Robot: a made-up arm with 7 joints.
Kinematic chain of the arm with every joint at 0, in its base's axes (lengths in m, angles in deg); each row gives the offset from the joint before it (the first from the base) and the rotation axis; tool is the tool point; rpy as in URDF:
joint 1: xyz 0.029 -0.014 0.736 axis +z
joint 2: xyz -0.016 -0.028 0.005 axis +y
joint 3: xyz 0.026 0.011 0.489 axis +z
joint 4: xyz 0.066 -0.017 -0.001 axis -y
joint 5: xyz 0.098 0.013 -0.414 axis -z
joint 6: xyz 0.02 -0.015 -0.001 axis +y
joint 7: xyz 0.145 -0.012 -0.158 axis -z
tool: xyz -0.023 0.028 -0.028 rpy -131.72 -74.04 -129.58
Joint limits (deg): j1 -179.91..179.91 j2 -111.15..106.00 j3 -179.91..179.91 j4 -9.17..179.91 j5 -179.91..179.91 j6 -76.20..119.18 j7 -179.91..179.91
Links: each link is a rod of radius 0.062 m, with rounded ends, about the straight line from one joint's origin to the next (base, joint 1, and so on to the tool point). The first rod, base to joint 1, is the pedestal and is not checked.
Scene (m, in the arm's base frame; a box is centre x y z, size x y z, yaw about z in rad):
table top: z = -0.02
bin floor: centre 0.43 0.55 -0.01 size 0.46 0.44 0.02 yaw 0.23
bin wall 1: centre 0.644 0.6 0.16 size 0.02 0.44 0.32 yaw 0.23
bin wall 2: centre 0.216 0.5 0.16 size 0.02 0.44 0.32 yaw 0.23
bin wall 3: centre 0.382 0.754 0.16 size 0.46 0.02 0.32 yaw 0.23
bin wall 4: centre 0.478 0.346 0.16 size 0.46 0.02 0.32 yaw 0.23
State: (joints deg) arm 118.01 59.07 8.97 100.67 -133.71 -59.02 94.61
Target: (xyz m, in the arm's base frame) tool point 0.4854 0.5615 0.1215
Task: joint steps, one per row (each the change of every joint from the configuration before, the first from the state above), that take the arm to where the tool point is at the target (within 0.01 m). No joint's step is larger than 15 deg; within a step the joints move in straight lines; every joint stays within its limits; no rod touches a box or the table.
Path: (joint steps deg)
1: -12.99 -0.58 -10.77 1.21 -2.33 5.51 -0.30
2: -12.98 -0.58 -10.77 1.21 -2.32 5.52 -0.30
3: -12.99 -0.58 -10.77 1.21 -2.33 5.51 -0.31
4: -12.98 -0.59 -10.78 1.21 -2.32 5.52 -0.30
5: -0.58 11.39 1.46 5.36 3.24 9.04 -0.01
6: -0.57 11.40 1.45 5.35 3.25 9.04 -0.02
7: -0.58 11.39 1.46 5.36 3.24 9.05 -0.02

